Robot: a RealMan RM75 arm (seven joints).
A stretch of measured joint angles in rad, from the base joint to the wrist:
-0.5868 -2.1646 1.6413 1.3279 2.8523 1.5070 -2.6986
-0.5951 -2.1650 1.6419 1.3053 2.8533 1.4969 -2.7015
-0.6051 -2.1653 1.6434 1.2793 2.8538 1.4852 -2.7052
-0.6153 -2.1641 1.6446 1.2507 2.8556 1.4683 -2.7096
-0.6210 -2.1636 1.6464 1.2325 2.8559 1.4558 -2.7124
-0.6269 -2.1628 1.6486 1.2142 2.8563 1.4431 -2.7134
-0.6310 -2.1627 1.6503 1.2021 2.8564 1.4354 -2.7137
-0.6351 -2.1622 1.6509 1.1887 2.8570 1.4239 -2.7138
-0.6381 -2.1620 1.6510 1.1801 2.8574 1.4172 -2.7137
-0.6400 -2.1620 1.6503 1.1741 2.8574 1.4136 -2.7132
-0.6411 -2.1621 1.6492 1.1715 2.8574 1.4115 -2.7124
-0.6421 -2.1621 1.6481 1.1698 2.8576 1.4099 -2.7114
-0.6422 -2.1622 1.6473 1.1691 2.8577 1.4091 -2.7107
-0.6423 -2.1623 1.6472 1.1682 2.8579 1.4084 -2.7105
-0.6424 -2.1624 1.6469 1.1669 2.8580 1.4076 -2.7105
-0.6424 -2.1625 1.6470 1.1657 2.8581 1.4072 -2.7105
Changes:
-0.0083 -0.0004 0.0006 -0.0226 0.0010 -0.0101 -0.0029
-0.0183 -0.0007 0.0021 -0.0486 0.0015 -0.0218 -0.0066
-0.0285 0.0005 0.0033 -0.0772 0.0033 -0.0387 -0.0110
-0.0342 0.0010 0.0051 -0.0954 0.0036 -0.0512 -0.0138
-0.0401 0.0018 0.0073 -0.1137 0.0040 -0.0639 -0.0148
-0.0442 0.0019 0.0090 -0.1258 0.0041 -0.0716 -0.0151
-0.0483 0.0024 0.0096 -0.1392 0.0047 -0.0831 -0.0152
-0.0513 0.0026 0.0097 -0.1478 0.0051 -0.0898 -0.0151
-0.0532 0.0026 0.0090 -0.1538 0.0051 -0.0934 -0.0146
-0.0543 0.0025 0.0079 -0.1564 0.0051 -0.0955 -0.0138
-0.0553 0.0025 0.0068 -0.1581 0.0053 -0.0971 -0.0128
-0.0554 0.0024 0.0060 -0.1588 0.0054 -0.0979 -0.0121
-0.0555 0.0023 0.0059 -0.1597 0.0056 -0.0986 -0.0119
-0.0556 0.0022 0.0056 -0.1610 0.0057 -0.0994 -0.0119
-0.0556 0.0021 0.0057 -0.1622 0.0058 -0.0998 -0.0119

